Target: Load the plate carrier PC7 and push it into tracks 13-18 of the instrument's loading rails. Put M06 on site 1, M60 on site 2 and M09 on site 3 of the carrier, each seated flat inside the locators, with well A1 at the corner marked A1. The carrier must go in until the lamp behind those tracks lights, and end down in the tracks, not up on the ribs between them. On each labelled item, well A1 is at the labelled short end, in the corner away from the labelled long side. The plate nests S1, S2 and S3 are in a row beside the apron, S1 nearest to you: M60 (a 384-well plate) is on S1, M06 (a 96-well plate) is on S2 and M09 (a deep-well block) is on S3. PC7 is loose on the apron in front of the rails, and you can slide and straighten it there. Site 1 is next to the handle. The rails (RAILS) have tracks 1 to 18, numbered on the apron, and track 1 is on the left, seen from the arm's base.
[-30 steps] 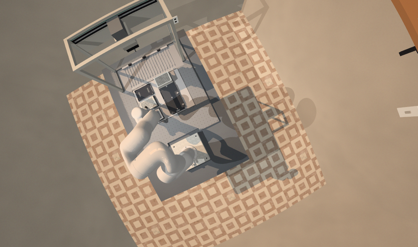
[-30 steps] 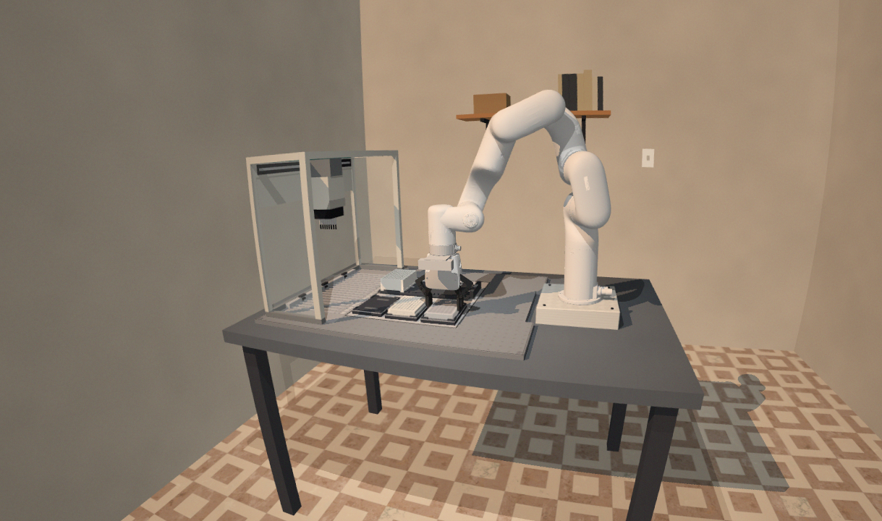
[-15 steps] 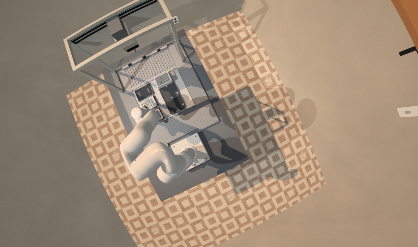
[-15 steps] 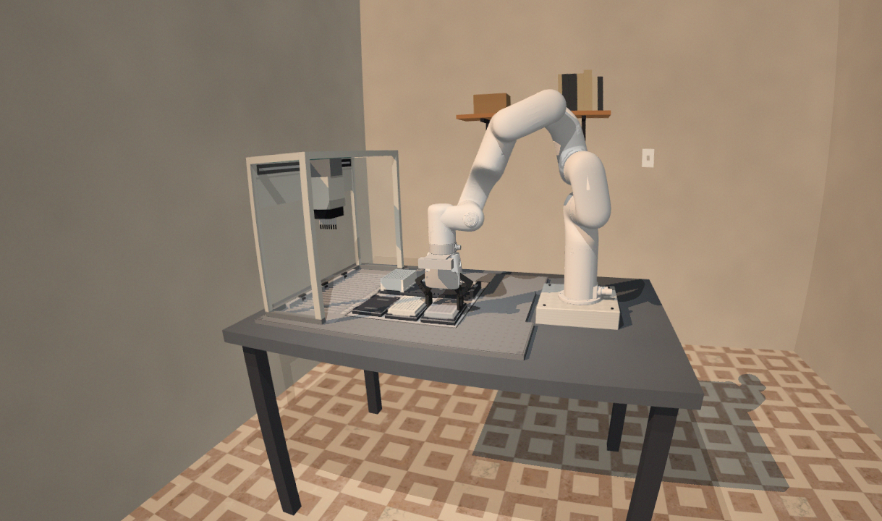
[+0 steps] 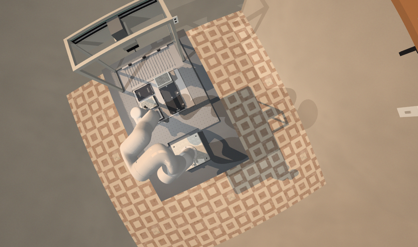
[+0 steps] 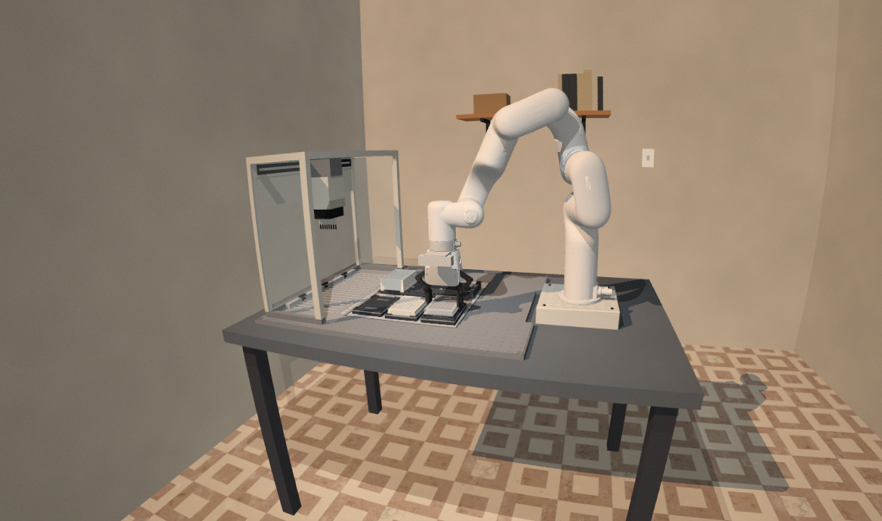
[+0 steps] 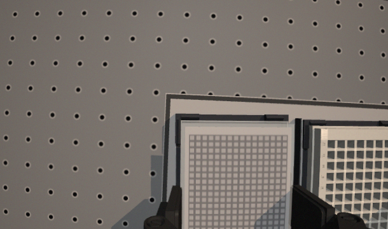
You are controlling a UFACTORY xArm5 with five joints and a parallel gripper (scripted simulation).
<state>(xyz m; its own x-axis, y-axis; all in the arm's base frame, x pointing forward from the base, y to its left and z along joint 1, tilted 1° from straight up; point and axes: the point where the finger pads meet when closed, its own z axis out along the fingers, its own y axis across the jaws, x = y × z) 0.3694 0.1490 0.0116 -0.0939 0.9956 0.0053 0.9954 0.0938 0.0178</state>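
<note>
Now: the plate nest S1 4 cm below my hand. From my hand the other things lie so: plate carrier PC7: 13 cm ahead, 19 cm to the right, 3 cm below; then white plate: 11 cm ahead, 1 cm to the left, 2 cm below; then plate nest S3: 22 cm ahead, 1 cm to the left, 4 cm below.
</note>
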